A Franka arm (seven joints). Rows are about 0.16 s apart.
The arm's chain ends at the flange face. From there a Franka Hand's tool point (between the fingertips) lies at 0.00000 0.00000 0.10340 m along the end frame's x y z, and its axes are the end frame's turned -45 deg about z.
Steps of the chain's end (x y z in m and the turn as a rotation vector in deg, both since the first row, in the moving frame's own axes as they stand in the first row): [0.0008, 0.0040, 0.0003, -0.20, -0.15, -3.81]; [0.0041, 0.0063, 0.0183, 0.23, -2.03, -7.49]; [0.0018, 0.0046, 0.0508, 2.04, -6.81, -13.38]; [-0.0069, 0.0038, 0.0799, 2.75, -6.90, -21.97]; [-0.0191, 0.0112, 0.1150, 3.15, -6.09, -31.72]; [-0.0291, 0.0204, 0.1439, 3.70, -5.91, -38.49]
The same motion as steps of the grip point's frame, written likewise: [-0.0027, 0.0035, 0.0003, -0.04, -0.25, -3.81]; [-0.0040, 0.0046, 0.0182, 1.60, -1.27, -7.49]; [-0.0093, -0.0059, 0.0500, 6.26, -3.37, -13.38]; [-0.0150, -0.0132, 0.0790, 6.82, -2.93, -21.97]; [-0.0282, -0.0157, 0.1143, 6.53, -2.08, -31.72]; [-0.0416, -0.0166, 0.1432, 6.80, -1.56, -38.49]
